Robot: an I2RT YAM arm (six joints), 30 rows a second.
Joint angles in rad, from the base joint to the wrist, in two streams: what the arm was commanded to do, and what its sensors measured. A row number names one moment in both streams.
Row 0, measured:
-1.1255, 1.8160, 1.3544, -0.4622, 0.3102, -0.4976
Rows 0 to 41, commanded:
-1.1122, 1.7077, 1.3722, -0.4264, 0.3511, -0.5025
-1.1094, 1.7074, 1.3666, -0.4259, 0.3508, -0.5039
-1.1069, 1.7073, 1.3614, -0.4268, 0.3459, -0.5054
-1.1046, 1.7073, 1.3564, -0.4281, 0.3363, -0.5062
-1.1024, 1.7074, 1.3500, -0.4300, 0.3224, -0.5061
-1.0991, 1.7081, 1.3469, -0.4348, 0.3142, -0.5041
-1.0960, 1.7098, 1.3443, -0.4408, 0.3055, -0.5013
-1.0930, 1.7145, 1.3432, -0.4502, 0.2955, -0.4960
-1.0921, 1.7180, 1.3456, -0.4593, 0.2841, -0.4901
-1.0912, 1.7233, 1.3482, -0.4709, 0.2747, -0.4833
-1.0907, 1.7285, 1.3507, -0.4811, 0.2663, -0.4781
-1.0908, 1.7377, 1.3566, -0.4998, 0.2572, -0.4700
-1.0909, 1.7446, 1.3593, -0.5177, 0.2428, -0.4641
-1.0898, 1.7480, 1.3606, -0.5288, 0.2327, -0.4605
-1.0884, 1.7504, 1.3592, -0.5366, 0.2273, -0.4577
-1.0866, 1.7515, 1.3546, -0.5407, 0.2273, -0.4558
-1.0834, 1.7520, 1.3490, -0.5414, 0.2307, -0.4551
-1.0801, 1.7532, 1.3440, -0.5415, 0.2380, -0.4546
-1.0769, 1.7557, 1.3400, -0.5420, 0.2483, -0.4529
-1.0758, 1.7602, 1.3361, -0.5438, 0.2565, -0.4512
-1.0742, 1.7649, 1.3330, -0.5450, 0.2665, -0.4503
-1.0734, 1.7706, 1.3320, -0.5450, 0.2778, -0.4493
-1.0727, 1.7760, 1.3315, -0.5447, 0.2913, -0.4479
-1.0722, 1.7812, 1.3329, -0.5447, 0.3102, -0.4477
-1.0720, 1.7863, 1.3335, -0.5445, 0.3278, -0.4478
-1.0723, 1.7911, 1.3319, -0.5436, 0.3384, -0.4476
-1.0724, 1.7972, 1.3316, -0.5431, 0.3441, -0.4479
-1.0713, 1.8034, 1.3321, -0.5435, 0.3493, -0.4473
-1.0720, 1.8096, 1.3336, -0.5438, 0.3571, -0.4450
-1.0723, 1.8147, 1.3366, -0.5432, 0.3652, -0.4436
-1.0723, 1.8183, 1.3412, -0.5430, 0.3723, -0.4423
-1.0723, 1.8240, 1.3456, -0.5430, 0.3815, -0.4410
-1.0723, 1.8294, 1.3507, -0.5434, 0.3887, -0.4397
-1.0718, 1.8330, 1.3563, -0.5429, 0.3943, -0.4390
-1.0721, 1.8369, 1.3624, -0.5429, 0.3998, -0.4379
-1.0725, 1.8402, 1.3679, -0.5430, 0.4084, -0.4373
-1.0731, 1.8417, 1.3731, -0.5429, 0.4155, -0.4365
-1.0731, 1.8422, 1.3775, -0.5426, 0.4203, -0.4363
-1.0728, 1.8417, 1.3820, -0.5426, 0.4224, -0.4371
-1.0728, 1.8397, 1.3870, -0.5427, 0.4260, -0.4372
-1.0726, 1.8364, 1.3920, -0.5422, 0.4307, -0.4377
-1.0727, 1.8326, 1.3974, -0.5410, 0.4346, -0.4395
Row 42, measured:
-1.0745, 1.8389, 1.3366, -0.5422, 0.3855, -0.4479
